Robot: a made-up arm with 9 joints.
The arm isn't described. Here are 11 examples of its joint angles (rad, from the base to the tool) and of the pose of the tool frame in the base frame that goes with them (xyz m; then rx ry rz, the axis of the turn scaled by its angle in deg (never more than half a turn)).
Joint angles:
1: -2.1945 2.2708 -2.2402 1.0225 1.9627 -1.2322 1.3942 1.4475 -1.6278
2: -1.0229 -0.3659 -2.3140 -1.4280 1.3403 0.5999 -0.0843 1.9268 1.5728
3: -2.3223 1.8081 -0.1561 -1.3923 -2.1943 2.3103 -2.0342 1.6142 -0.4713
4: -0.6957 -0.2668 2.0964 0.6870 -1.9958 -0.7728 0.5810 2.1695 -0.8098
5: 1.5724 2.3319 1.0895 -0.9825 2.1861 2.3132 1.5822 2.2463 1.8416
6: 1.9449 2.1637 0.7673 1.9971 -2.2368 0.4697 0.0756 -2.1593 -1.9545
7: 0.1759 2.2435 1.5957 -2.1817 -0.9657 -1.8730 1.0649 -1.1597 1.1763
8: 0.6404 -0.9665 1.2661 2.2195 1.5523 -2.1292 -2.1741 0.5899 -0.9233
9: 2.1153 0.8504 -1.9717 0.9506 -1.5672 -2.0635 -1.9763 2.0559 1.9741
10: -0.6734 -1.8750 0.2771 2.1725 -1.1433 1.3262 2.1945 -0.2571 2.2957
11: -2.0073 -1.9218 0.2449 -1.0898 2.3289 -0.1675 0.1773 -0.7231 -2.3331
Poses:
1: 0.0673 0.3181 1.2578 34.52 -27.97 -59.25
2: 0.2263 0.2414 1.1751 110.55 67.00 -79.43
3: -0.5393 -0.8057 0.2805 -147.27 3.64 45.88
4: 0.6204 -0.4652 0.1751 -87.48 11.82 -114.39
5: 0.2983 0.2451 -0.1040 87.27 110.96 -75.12
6: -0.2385 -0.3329 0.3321 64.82 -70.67 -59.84
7: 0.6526 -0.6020 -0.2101 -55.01 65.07 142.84
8: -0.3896 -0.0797 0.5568 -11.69 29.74 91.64
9: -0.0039 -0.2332 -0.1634 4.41 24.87 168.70
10: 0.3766 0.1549 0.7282 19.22 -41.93 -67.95
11: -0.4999 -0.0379 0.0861 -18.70 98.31 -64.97
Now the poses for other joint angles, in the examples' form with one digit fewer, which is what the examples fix.
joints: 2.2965 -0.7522 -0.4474 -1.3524 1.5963 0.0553 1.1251 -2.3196 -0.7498
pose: -0.415 0.138 0.213 51.2 -85.5 -62.9
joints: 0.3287 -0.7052 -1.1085 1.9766 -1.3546 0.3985 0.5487 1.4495 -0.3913
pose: 0.293 0.257 0.879 -43.0 140.1 48.5
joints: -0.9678 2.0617 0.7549 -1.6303 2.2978 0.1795 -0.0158 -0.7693 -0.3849
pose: 0.041 0.558 0.321 3.0 -106.1 17.1
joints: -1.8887 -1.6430 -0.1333 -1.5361 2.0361 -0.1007 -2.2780 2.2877 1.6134
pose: -0.183 -0.290 0.873 124.7 -101.3 -45.6
